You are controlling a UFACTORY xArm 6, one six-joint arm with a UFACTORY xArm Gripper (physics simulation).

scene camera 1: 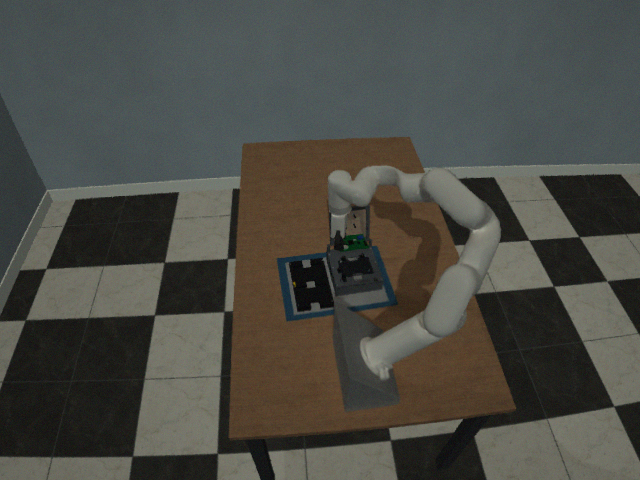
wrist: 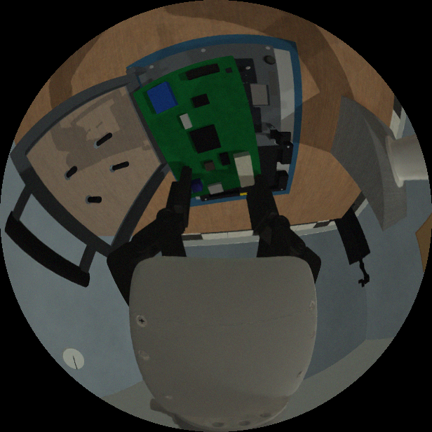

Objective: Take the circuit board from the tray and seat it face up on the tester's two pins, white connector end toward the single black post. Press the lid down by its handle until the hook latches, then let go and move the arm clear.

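Places are measured from the arm's base along level axes (x back, y right, z up), in millimetres.
Where they show: gripper, fingertip midpoint: (scene camera 1: pixel 340 243); arm's base at its link origin: (scene camera 1: pixel 372 356).
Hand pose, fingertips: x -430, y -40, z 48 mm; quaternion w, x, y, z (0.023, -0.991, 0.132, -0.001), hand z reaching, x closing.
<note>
Each offset is from my fingertips to the top centre of the thing. "pt": to the spot under its first point. Level surfaces: height alone.
My gripper (scene camera 1: pixel 340 246) (wrist: pixel 221 181) is shut on the green circuit board {dx -8, dy +43, dz +6 mm} (scene camera 1: pixel 355 241) (wrist: pixel 223 112), gripping it near one end. The board is face up, above the rear part of the grey tester {pt dx +95, dy +63, dz -127 mm} (scene camera 1: pixel 359 285) (wrist: pixel 270 80); whether it touches anything is unclear. Its white connector (wrist: pixel 244 170) is by the right finger in the wrist view. The tester's pins are not made out. The clear lid (scene camera 1: pixel 367 222) (wrist: pixel 40 185) stands open behind the tester, with its black handle (wrist: pixel 45 252) at the far edge. The black tray {pt dx -5, dy -99, dz -157 mm} (scene camera 1: pixel 312 273) (wrist: pixel 269 156) is beside the tester, partly hidden by the board in the wrist view.
A blue-edged mat {dz -173 mm} (scene camera 1: pixel 282 279) (wrist: pixel 298 100) lies under the tester and tray on the wooden table {dz -175 mm} (scene camera 1: pixel 279 372). A grey mount (scene camera 1: pixel 356 361) (wrist: pixel 360 150) bears the arm's base in front of the tester. The arm curves around the tester's right side in the scene view.
</note>
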